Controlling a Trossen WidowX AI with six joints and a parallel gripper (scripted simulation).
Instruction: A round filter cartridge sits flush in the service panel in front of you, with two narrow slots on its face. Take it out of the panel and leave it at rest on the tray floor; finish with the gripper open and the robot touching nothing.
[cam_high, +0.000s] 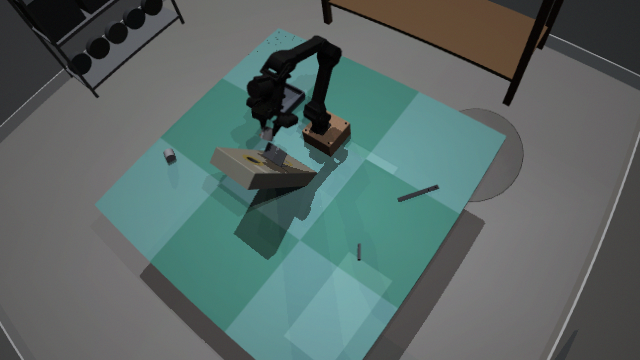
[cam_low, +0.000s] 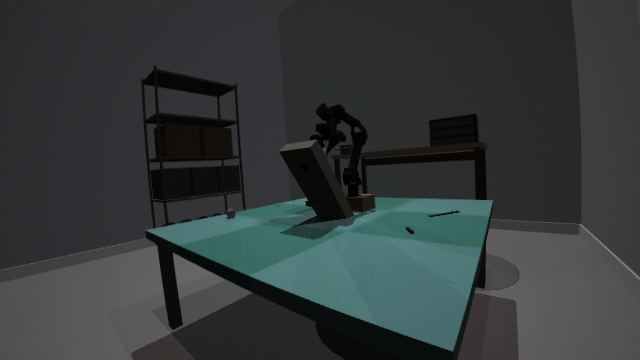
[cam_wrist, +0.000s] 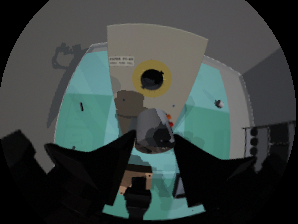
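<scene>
Now: gripper tip 32 cm past the dark square tray, 26 cm to the left of it and 30 cm above it. The rest, counted from my gripper tip: grey round filter cartridge right at my gripper tip; then short rod 11 cm ahead, 43 cm to the left, 31 cm below.
</scene>
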